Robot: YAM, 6 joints.
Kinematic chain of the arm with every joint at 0, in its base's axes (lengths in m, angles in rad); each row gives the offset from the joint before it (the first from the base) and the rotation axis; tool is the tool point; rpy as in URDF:
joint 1: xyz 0 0 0.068 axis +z
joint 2: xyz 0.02 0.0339 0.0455 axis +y
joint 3: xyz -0.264 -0.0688 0 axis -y
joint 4: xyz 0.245 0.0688 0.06 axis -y
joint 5: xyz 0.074 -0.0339 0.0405 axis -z
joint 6: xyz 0.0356 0 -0.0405 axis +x
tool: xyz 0 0 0 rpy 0 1.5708 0
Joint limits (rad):
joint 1: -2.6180..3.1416
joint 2: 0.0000..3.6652
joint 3: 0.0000..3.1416
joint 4: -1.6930..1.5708
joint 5: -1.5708..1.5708
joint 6: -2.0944..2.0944
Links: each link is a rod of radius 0.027 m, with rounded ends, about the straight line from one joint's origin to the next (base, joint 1, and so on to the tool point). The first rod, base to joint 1, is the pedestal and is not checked.
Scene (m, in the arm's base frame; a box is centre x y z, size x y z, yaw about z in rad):
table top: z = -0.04
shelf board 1: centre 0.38 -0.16 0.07 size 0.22 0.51 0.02 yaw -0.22
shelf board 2: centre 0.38 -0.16 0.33 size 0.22 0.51 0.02 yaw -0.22
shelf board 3: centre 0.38 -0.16 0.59 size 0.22 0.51 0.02 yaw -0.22
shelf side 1: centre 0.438 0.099 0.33 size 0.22 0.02 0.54 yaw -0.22
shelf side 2: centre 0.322 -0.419 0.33 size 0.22 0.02 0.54 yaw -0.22
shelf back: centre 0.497 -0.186 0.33 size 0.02 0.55 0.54 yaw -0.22
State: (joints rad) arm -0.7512 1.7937 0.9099 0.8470 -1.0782 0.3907
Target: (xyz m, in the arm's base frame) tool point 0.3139 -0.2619 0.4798
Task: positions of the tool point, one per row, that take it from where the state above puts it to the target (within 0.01 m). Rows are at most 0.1 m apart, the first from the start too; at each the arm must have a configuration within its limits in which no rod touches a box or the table.
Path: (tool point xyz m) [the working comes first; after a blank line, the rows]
Joints at the target: -0.7637 1.8417 1.7812 0.8302 -0.9010 0.3907
Straight joint move there: touches shelf board 2.

1: 0.2282 -0.2225 0.2213
2: 0.1705 -0.2029 0.2163
3: 0.1794 -0.2322 0.3002
4: 0.1746 -0.2408 0.3904
5: 0.1572 -0.2269 0.4798
6: 0.2302 -0.2537 0.4880
7: 0.3139 -0.2619 0.4798

